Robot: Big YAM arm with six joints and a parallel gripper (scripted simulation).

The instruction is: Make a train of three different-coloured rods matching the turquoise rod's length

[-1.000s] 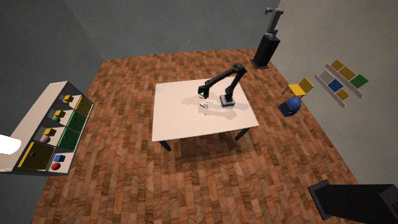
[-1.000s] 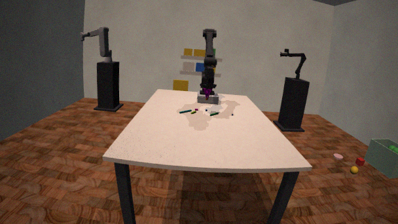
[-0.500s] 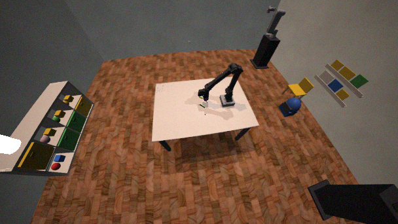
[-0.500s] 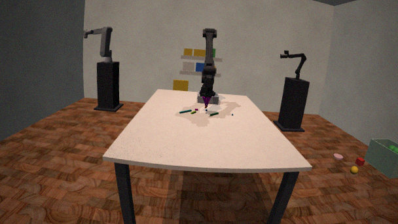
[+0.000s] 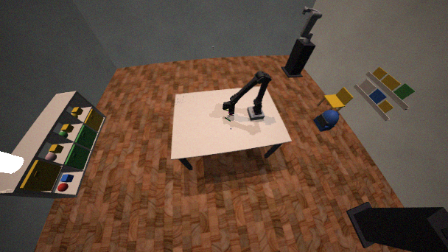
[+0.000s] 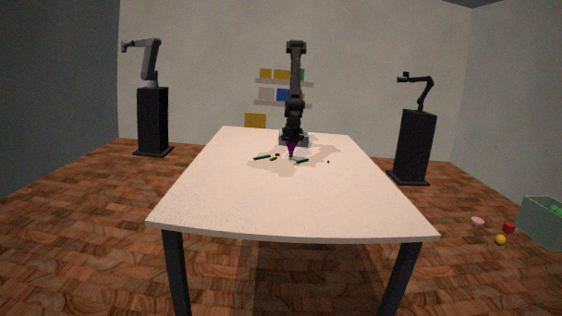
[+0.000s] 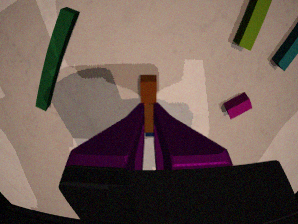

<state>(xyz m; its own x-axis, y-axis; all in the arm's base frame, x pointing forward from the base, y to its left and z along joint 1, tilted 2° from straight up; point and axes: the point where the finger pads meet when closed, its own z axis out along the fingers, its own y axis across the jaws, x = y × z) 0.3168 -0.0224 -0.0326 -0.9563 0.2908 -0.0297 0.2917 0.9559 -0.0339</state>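
My hand is 1 cm above the orange rod. The rest, counted from my hand: magenta rod: 7 cm to the right, 2 cm below, 2 cm behind; lime rod: 9 cm to the right, 5 cm ahead, 2 cm below; green rod: 5 cm to the left, 5 cm ahead, 2 cm below.
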